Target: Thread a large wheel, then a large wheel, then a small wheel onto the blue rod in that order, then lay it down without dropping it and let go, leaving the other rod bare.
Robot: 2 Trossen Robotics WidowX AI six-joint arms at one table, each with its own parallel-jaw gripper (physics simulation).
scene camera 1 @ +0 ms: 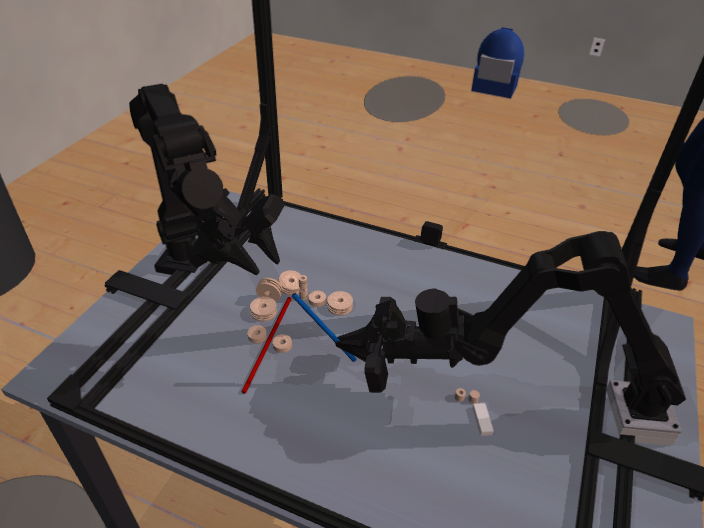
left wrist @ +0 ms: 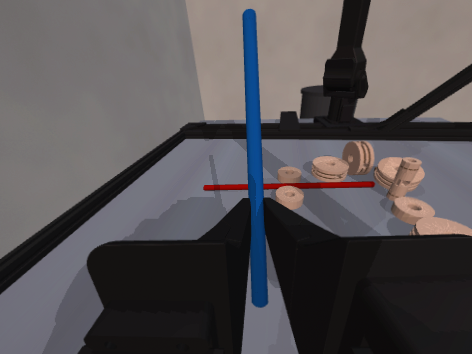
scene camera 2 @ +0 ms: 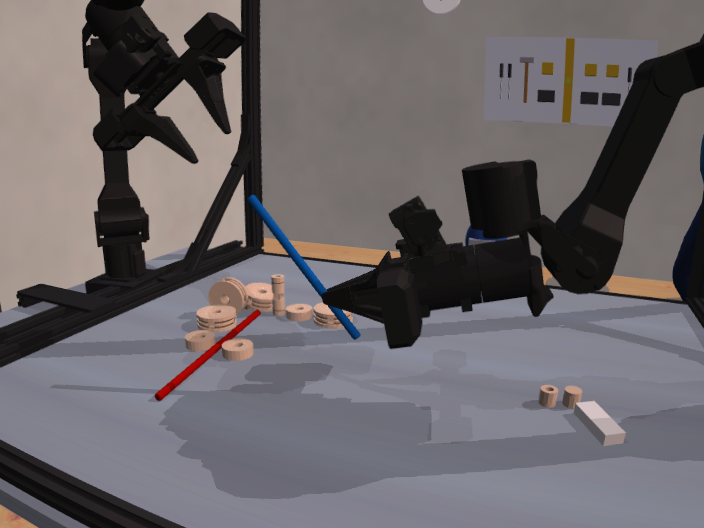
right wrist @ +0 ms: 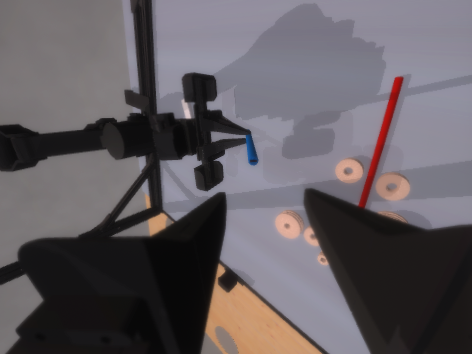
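Seen in the pictures: left gripper, between the fingertips: (scene camera 1: 336, 341) (left wrist: 256, 205) (scene camera 2: 323, 297) (right wrist: 250, 137); right gripper, between the fingertips: (scene camera 1: 268, 268) (scene camera 2: 211, 148) (right wrist: 264, 197); left arm's base, origin of its link: (scene camera 1: 644, 404); right arm's base, origin of its link: (scene camera 1: 183, 254) (left wrist: 338, 120) (scene camera 2: 125, 275).
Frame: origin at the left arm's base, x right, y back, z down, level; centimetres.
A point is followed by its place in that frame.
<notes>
My left gripper (scene camera 1: 339, 343) {y -56.2, x 3.1, z -5.8 cm} (scene camera 2: 325, 296) {y -56.2, x 3.1, z -5.8 cm} (left wrist: 256, 205) {y -56.2, x 3.1, z -5.8 cm} (right wrist: 250, 137) {y -56.2, x 3.1, z -5.8 cm} is shut on the blue rod (scene camera 1: 318, 318) {y -59.4, x 3.6, z -11.1 cm} (scene camera 2: 287, 244) {y -59.8, x 3.3, z -11.2 cm} (left wrist: 254, 125) {y -58.5, x 3.5, z -9.9 cm} (right wrist: 252, 150) {y -62.6, x 3.6, z -14.2 cm}, near its lower end. The bare rod is tilted in the air, upper end toward the left in scene camera 2. My right gripper (scene camera 1: 267, 267) {y -68.0, x 5.0, z -20.7 cm} (scene camera 2: 212, 147) {y -68.0, x 5.0, z -20.7 cm} (right wrist: 264, 197) {y -68.0, x 5.0, z -20.7 cm} is open and empty, above and left of the rod's upper end. The bare red rod (scene camera 1: 267, 343) {y -70.9, x 9.2, z 3.6 cm} (scene camera 2: 207, 355) {y -71.0, x 7.3, z 3.8 cm} (right wrist: 384, 135) {y -72.0, x 4.4, z 3.6 cm} lies on the table. Large grooved wheels lie flat (scene camera 1: 340, 310) (scene camera 2: 216, 324); one large wheel (scene camera 2: 217, 290) {y -74.6, x 21.9, z 0.5 cm} stands upright. Small wheels (scene camera 1: 276, 344) {y -69.0, x 8.9, z 3.3 cm} (scene camera 2: 237, 353) {y -67.4, x 7.9, z 3.5 cm} lie near the red rod.
A slim wooden stack (scene camera 1: 303, 290) {y -65.8, x 23.4, z 1.6 cm} (scene camera 2: 278, 296) {y -65.8, x 23.5, z 1.5 cm} stands among the wheels. Two small wooden cylinders (scene camera 1: 474, 396) {y -30.0, x 0.4, z 2.7 cm} (scene camera 2: 572, 398) {y -30.2, x 0.1, z 3.3 cm} and a white block (scene camera 1: 483, 421) {y -28.6, x -4.5, z 3.3 cm} (scene camera 2: 599, 421) {y -28.8, x -4.4, z 3.3 cm} lie at the right. A black frame (scene camera 2: 252, 130) {y -78.9, x 58.1, z -21.8 cm} borders the table.
</notes>
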